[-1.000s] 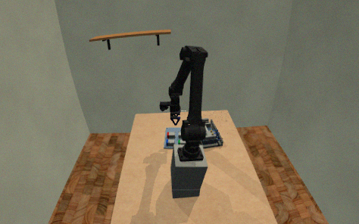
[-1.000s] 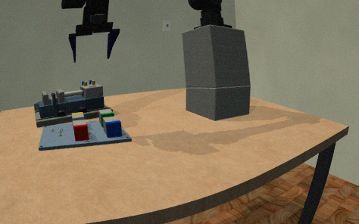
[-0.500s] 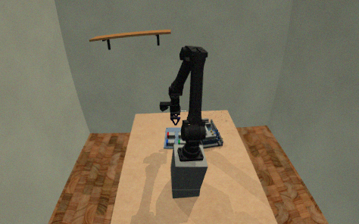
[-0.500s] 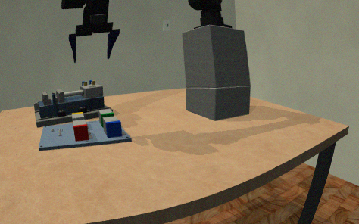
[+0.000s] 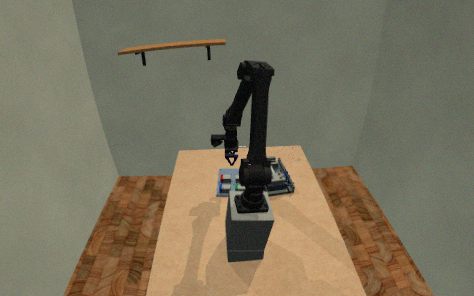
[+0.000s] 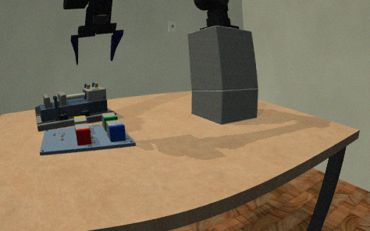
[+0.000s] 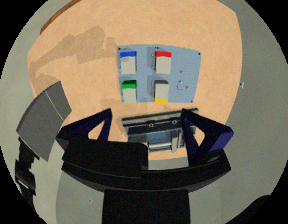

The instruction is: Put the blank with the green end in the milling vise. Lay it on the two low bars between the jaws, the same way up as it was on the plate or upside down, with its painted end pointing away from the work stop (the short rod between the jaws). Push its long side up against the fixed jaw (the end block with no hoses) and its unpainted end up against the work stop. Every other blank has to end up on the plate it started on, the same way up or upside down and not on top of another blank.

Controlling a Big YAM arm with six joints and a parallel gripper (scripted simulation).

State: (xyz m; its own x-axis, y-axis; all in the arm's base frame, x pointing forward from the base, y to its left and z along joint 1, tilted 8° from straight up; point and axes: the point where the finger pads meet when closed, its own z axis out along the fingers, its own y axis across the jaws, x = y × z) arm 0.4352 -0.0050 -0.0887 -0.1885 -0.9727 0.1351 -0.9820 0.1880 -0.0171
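Right now my hand is 6 cm past the green-ended blank, 3 cm to the left of it and 18 cm above it. The rest, counted from my hand: yellow-ended blank: 3 cm ahead, 5 cm to the right, 18 cm below; blue-ended blank: 4 cm behind, 5 cm to the left, 18 cm below; red-ended blank: 5 cm ahead, 4 cm to the left, 18 cm below.
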